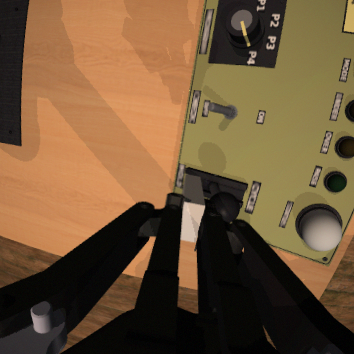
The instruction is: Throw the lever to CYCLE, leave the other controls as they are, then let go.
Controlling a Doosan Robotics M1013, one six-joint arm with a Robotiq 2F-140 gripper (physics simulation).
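Frame: origin at the arm's base, x back, y right, z up, level; metres.
Seen in the pictures: gripper, fingertip midpoint: [189,188].
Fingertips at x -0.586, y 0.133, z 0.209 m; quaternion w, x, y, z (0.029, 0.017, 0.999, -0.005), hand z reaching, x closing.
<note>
Offsets run from my fingertips to a thing's top centre. "pt": to the spot under its first point. Level surfaces: height alone.
The lever's round black knob @(dx -0.042, dy +0.030, dz -0.020 m) [226,206] stands over its black slotted base @(pt dx -0.068, dy +0.016, dz -0.100 m) [235,185] at the lower left of the green panel @(dz -0.093 m) [295,100]. The knob is toward the right end of the slot, on the side of the CYCLE label @(pt dx -0.100, dy +0.030, dz -0.100 m) [253,197]. Another label @(pt dx +0.018, dy +0.030, dz -0.147 m) [181,176] lies at the slot's left end. My gripper [189,188] is shut with nothing between its fingers. Its tips are directly left of the knob, over the left part of the slot, and look very close to it or touching. The fingers hide part of the base and the lever's shaft.
A toggle switch @(dx -0.024, dy -0.090, dz -0.085 m) [222,110] tilts left, away from the ON label [261,117]. The rotary knob @(dx -0.034, dy -0.210, dz -0.086 m) [243,27] points near P4. Several round lamps, including a green one @(pt dx -0.182, dy -0.028, dz -0.048 m) [335,181], and a large white dome @(pt dx -0.168, dy +0.029, dz -0.024 m) [320,228] are at the right. A black plate [11,75] lies at the upper left.
</note>
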